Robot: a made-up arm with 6 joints.
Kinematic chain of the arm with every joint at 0, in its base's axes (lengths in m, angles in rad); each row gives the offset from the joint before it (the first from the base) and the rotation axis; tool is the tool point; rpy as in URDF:
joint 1: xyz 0 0 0.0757 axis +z
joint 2: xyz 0 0 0 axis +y
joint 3: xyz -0.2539 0 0.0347 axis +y
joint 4: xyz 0.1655 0 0.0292 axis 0.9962 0 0.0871
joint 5: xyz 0 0 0 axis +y
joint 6: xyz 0.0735 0 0.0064 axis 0.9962 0 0.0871
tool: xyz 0 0 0 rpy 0 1.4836 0
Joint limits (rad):
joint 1: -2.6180..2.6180
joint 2: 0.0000..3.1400
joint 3: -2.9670..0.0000
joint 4: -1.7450..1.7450
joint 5: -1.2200..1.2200
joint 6: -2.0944..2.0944
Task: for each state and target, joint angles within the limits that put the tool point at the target. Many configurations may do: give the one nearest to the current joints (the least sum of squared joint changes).
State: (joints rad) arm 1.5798 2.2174 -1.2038 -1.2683 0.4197 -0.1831
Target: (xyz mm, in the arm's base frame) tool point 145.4 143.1 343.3
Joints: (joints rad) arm 0.9996 1.3359 -1.2926 -1.3108 0.6817 -0.1831
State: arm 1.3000 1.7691 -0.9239 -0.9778 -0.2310 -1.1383
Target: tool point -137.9 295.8 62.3
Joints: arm 1.9450 2.2348 -1.0956 -0.9858 -0.3356 -1.1383
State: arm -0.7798 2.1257 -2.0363 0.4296 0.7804 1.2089
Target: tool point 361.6 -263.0 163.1
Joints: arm -0.6679 2.4699 -2.2840 0.4565 0.5672 1.2089
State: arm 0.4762 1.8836 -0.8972 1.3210 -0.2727 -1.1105
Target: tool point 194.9 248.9 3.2
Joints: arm 0.9430 2.4062 -1.1221 1.3034 -0.1634 -1.1105
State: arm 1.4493 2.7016 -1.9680 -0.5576 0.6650 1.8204
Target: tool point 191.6 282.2 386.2
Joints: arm 1.0485 1.9659 -2.3655 -0.6397 0.6109 1.8204
